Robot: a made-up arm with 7 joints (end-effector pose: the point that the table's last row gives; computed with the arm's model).
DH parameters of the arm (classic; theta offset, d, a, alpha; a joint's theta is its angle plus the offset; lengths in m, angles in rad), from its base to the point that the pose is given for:
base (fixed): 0 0.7 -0.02 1.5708
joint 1: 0 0.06 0.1 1.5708
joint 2: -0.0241 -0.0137 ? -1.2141
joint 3: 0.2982 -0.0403 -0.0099 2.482
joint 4: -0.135 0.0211 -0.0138 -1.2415
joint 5: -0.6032 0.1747 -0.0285 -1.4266
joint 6: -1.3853 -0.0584 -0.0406 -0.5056
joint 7: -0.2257 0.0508 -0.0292 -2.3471
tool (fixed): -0.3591 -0.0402 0 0
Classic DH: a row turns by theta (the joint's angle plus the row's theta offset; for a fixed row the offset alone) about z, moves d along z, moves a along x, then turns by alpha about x.
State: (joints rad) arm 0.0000 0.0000 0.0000 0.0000 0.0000 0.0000 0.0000
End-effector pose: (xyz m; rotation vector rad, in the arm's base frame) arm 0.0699 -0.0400 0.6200 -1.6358 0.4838 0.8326
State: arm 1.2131 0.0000 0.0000 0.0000 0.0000 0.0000 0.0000
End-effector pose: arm 0.0864 -0.0400 0.7562 -1.8080 -0.3756 -0.2469
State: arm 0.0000 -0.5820 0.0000 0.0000 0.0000 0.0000 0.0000
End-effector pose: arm 0.0606 -0.0488 0.6200 -1.8016 -0.0062 1.2545
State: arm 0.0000 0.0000 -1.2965 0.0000 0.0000 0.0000 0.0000
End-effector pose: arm -0.0346 -0.0604 0.6679 -1.1048 0.9516 2.1655
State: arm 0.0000 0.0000 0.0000 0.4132 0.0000 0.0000 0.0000
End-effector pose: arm 0.0257 -0.0337 0.6164 -1.3737 0.8064 1.0774
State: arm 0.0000 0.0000 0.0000 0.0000 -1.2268 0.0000 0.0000
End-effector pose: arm 0.1054 -0.0161 0.6357 -2.3775 -0.3567 1.5912
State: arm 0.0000 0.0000 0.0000 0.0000 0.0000 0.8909 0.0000
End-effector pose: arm 0.0297 -0.0701 0.5754 -1.3728 -0.2785 0.2980
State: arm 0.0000 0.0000 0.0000 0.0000 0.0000 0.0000 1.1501
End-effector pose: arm 0.0817 -0.0469 0.5776 -0.9837 -0.5502 0.6521
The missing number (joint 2, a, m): -0.0283
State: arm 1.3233 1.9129 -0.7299 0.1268 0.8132 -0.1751 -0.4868
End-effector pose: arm 0.0745 0.0139 0.8367 0.5614 0.4995 0.6208
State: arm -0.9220 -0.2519 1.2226 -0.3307 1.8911 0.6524 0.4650
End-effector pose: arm 0.1166 0.0399 0.5297 -0.2471 0.0725 -1.4278
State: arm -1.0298 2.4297 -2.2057 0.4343 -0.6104 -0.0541 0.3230
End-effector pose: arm 0.1252 0.0439 0.5989 1.0135 0.7028 0.3258
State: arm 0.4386 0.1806 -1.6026 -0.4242 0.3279 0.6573 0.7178
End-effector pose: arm -0.0555 -0.0598 0.6301 -0.7109 -0.2650 0.7886
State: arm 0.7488 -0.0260 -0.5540 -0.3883 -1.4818 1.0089 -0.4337
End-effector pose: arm 0.1424 -0.0447 0.7461 -2.4307 -1.5622 1.0901
